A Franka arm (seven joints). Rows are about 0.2 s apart.
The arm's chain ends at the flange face. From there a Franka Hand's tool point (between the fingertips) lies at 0.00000 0.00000 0.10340 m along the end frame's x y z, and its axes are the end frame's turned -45 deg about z.
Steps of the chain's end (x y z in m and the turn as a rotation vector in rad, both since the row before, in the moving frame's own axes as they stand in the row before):
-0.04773 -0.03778 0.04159 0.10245 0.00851 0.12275
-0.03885 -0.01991 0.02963 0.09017 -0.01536 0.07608
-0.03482 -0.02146 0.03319 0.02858 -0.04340 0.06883
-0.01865 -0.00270 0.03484 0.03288 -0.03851 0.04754
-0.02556 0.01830 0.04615 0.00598 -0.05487 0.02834
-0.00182 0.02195 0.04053 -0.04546 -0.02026 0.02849
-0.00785 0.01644 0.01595 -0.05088 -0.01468 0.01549
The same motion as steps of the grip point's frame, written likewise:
0.00146 -0.06681 0.04104 0.06643 0.07846 0.12275
-0.00764 -0.04904 0.02920 0.07462 0.05290 0.07608
-0.01035 -0.04509 0.03305 0.05090 -0.01048 0.06883
-0.01157 -0.02032 0.03471 0.05048 -0.00398 0.04754
-0.03452 -0.00963 0.04599 0.04303 -0.03457 0.02834
-0.02164 0.01601 0.04040 -0.01782 -0.04647 0.02849
-0.02199 0.00868 0.01581 -0.02560 -0.04636 0.01549

